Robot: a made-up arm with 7 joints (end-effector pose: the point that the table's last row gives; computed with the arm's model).
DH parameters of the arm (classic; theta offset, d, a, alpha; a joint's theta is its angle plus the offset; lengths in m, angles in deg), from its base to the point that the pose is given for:
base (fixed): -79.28 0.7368 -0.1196 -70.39
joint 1: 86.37 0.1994 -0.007 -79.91
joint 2: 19.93 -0.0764 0.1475 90
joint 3: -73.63 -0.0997 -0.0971 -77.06
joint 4: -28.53 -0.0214 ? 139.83
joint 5: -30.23 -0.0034 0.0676 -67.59
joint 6: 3.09 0.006 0.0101 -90
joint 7: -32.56 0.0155 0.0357 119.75
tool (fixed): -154.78 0.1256 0 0
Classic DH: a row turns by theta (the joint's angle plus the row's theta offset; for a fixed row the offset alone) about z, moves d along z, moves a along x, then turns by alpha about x.
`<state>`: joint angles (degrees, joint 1 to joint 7).
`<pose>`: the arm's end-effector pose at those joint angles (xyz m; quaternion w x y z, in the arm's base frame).
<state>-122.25 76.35 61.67 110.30 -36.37 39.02 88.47</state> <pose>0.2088 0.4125 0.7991 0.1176 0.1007 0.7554 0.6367</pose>
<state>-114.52 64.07 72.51 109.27 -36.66 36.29 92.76</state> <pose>0.1275 0.4311 0.8376 0.0638 -0.0409 0.7373 0.6713</pose>
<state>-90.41 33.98 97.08 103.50 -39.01 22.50 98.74</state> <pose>-0.1004 0.3113 0.9608 0.1460 0.4157 -0.4635 -0.7688</pose>
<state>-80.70 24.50 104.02 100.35 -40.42 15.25 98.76</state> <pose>-0.1511 0.2070 0.9825 0.2235 0.5308 -0.3016 -0.7598</pose>
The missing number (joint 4, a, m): -0.0354
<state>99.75 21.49 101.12 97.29 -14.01 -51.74 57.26</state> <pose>-0.0515 0.1482 0.5738 0.7283 -0.3855 -0.5662 -0.0181</pose>
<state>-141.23 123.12 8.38 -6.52 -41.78 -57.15 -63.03</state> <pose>0.1902 0.2312 0.6525 0.3216 0.9412 -0.0738 -0.0726</pose>
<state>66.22 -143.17 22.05 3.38 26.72 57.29 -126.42</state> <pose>0.3048 0.2173 0.6783 0.1876 -0.9209 0.3236 -0.1096</pose>
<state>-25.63 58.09 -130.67 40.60 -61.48 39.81 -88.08</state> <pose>-0.1770 0.1015 0.6727 0.1135 0.0440 -0.9898 0.0738</pose>
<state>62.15 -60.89 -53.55 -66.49 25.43 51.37 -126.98</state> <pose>0.1311 0.2592 0.7692 0.7607 0.5547 -0.2558 -0.2195</pose>
